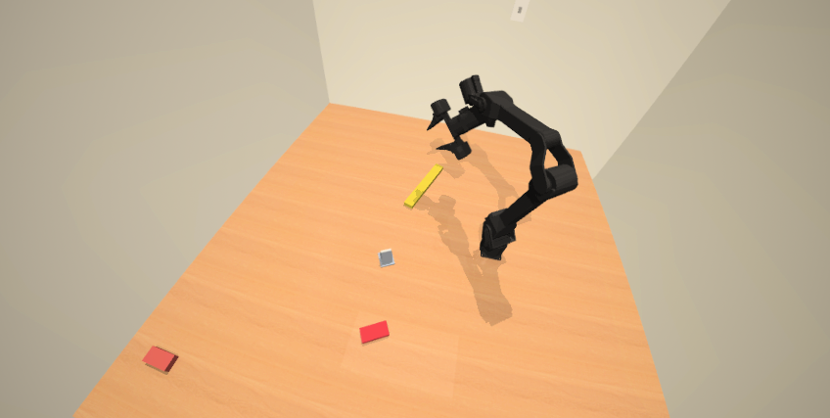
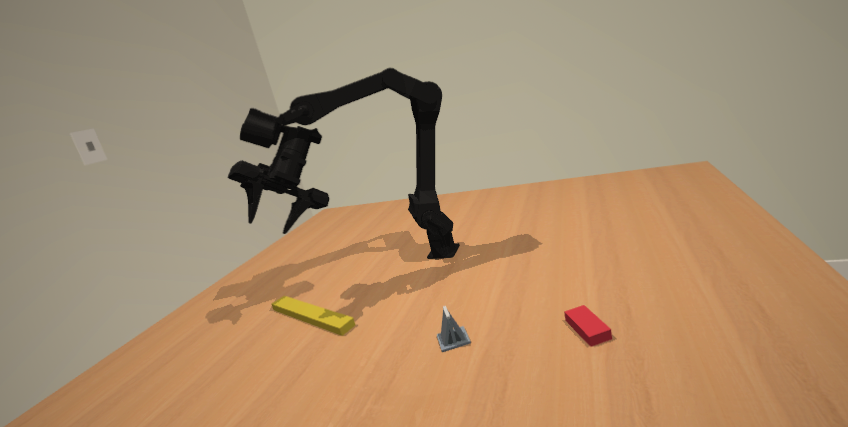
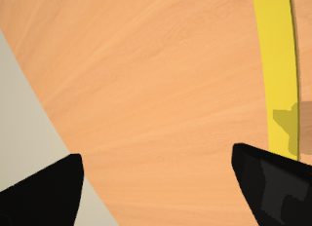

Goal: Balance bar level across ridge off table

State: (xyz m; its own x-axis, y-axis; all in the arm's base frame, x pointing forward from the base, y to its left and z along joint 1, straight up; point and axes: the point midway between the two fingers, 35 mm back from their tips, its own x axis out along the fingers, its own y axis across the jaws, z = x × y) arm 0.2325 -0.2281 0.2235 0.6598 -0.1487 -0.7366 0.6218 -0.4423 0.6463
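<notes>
My gripper tip is now 30 mm to the right of the yellow bar and 190 mm above it. Round my gripper tip: red block 30 mm ahead, 540 mm to the left, 190 mm below.
</notes>
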